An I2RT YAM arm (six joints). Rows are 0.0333 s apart.
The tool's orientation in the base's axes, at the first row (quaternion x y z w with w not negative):
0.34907, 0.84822, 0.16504, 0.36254
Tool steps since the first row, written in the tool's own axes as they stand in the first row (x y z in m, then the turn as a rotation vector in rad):
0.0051, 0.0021, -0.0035, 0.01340, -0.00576, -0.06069
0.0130, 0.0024, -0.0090, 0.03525, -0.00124, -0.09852
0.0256, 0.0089, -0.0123, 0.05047, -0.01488, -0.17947
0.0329, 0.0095, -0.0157, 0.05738, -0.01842, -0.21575
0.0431, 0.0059, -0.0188, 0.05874, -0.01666, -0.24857
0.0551, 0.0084, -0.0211, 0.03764, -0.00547, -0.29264
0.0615, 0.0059, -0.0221, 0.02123, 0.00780, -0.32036
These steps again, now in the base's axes. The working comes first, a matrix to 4 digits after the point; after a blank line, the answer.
The tool's axes in the first row as the columns of a matrix, in the base's axes (used below as rounded here):
-0.4934, 0.4725, 0.7302
0.7118, 0.7018, 0.0269
-0.4998, 0.5331, -0.6827

-0.0041, 0.0050, 0.0010, -0.05365, 0.00386, 0.03167
-0.0119, 0.0107, 0.0009, -0.08992, 0.02157, 0.04898
-0.0174, 0.0241, 0.0003, -0.16298, 0.02065, 0.08937
-0.0232, 0.0297, -0.0007, -0.19456, 0.02211, 0.10879
-0.0322, 0.0343, -0.0056, -0.21836, 0.02343, 0.13146
-0.0386, 0.0445, -0.0087, -0.23484, 0.01508, 0.17806
-0.0437, 0.0473, -0.0125, -0.24072, 0.01197, 0.21226

